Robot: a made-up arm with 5 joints.
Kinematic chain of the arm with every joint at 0, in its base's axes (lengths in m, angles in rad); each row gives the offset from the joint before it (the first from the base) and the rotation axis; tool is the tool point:
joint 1: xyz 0 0 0.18 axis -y
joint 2: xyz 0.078 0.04 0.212 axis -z
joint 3: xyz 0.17 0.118 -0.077 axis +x
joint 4: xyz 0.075 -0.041 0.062 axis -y
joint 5: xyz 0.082 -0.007 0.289 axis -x
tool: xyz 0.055 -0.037 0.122
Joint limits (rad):
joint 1: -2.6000..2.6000
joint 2: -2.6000..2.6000
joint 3: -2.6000..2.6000
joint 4: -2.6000..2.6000
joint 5: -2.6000..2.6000
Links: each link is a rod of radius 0.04 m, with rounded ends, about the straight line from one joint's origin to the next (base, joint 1, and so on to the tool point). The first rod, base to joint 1, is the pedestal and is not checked.
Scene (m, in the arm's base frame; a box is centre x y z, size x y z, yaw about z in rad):
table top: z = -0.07
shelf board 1: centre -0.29 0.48 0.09 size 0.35 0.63 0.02 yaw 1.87
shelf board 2: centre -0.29 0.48 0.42 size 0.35 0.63 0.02 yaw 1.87
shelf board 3: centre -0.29 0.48 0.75 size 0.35 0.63 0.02 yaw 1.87
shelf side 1: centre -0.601 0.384 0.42 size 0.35 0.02 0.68 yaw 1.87
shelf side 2: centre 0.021 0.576 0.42 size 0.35 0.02 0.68 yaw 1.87
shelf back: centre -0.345 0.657 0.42 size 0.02 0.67 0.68 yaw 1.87
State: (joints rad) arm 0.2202 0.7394 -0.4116 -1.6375 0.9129
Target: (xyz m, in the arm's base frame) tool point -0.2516 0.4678 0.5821
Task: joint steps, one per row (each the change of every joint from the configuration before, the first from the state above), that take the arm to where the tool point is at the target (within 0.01 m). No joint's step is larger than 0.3 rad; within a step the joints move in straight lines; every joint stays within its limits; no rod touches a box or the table.
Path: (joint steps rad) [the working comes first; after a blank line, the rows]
Joints at the target: 0.7998 -0.2287 -0.6006 0.6586 1.2456
Straight joint move there: touches shelf board 3.

1: 0.0066 -0.1037 0.0443 0.2933 0.0259
2: 0.0066 -0.1038 0.0442 0.2934 0.0260
3: 0.0066 -0.1037 0.0443 0.2933 0.0259
4: 0.0067 -0.1037 0.0443 0.2933 0.0260
5: 0.0066 -0.1038 0.0442 0.2934 0.0259
6: 0.0066 -0.1037 0.0443 0.2933 0.0259
7: 0.0066 -0.1037 0.0443 0.2933 0.0260
8: 0.0066 -0.1037 0.0443 0.2934 0.0259
9: 0.0066 -0.1038 0.0442 0.2933 0.0259
10: 0.0066 -0.1037 0.0443 0.2933 0.0260
11: 0.1712 0.0231 -0.2106 -0.2124 0.0244
12: 0.1712 0.0230 -0.2106 -0.2124 0.0245
13: 0.1711 0.0231 -0.2105 -0.2124 0.0244

